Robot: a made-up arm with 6 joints.
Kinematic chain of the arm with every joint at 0, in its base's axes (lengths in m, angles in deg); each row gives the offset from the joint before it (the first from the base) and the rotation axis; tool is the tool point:
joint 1: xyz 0 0 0.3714 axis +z
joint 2: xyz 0.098 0 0 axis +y
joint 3: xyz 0 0 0.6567 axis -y
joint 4: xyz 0 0 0.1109 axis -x
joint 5: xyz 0.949 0 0 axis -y
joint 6: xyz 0.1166 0 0 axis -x
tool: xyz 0 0 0
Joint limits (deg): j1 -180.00..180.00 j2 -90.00..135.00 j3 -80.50..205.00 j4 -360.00..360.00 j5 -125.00..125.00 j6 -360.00..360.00
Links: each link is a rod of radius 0.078 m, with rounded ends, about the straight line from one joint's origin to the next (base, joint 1, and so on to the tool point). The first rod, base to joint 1, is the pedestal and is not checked.
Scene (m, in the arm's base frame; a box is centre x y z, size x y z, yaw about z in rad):
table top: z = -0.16
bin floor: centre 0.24 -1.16 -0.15 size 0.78 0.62 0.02 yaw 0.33
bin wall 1: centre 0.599 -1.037 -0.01 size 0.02 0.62 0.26 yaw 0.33
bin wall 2: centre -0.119 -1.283 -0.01 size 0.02 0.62 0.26 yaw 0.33
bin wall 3: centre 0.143 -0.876 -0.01 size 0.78 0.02 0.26 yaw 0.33
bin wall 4: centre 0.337 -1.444 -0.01 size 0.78 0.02 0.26 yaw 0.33
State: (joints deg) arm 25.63 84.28 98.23 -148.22 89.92 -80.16
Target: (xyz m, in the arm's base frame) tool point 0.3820 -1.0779 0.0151
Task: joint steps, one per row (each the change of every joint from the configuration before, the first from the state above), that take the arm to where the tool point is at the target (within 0.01 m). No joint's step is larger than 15 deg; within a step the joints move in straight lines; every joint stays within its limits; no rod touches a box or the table.
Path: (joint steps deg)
1: -11.66 -7.06 -13.38 -0.07 2.75 0.00
2: -11.67 -7.06 -13.38 -0.07 2.74 0.00
3: -11.66 -7.07 -13.38 -0.07 2.75 0.00
4: -11.66 -7.06 -13.37 -0.07 2.74 0.00
5: -11.67 -7.06 -13.38 -0.07 2.75 0.00
6: -11.66 -7.06 -13.38 -0.07 2.75 0.00
7: -11.66 -7.07 -13.38 -0.06 2.74 0.00
8: -11.66 -7.06 -13.38 -0.07 2.75 0.00
9: 0.06 12.56 2.68 0.28 -2.38 0.00
10: 0.07 12.56 2.67 0.28 -2.38 0.00

